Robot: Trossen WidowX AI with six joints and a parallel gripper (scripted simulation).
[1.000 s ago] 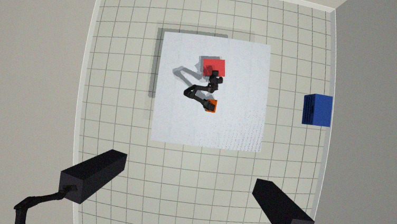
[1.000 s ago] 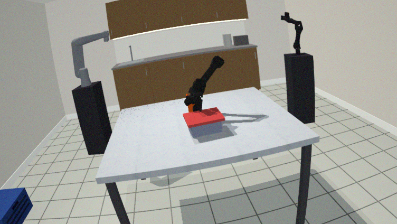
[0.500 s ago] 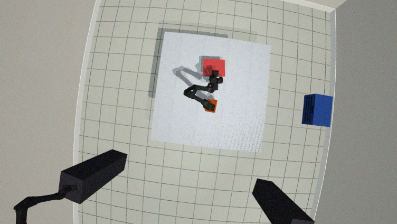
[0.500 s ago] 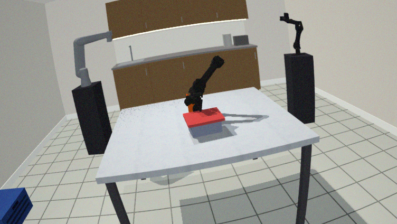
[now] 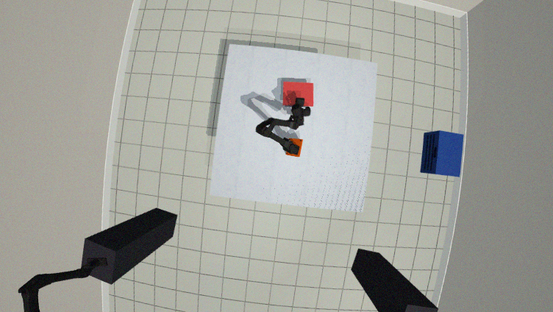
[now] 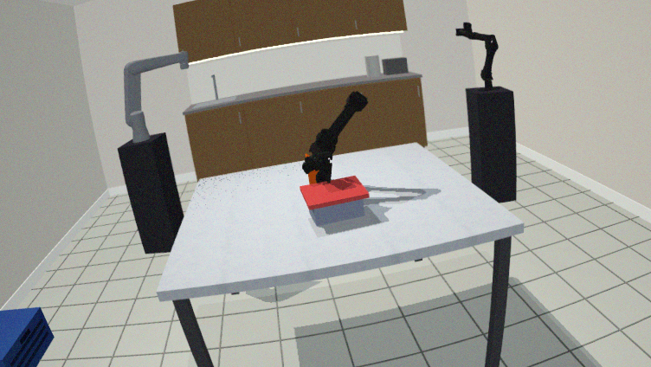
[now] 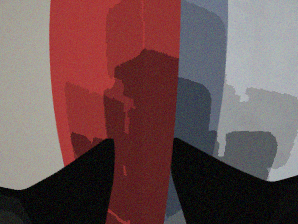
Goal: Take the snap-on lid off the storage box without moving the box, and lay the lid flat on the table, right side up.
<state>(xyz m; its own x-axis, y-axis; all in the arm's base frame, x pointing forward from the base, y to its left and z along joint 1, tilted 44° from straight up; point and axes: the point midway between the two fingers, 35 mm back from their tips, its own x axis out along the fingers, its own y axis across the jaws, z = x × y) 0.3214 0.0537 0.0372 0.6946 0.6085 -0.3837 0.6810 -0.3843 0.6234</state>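
The red lid is 80 mm ahead of my gripper tip and 20 mm to the left of it. Round my gripper tip: grey storage box 70 mm ahead, 50 mm below, 20 mm to the left.
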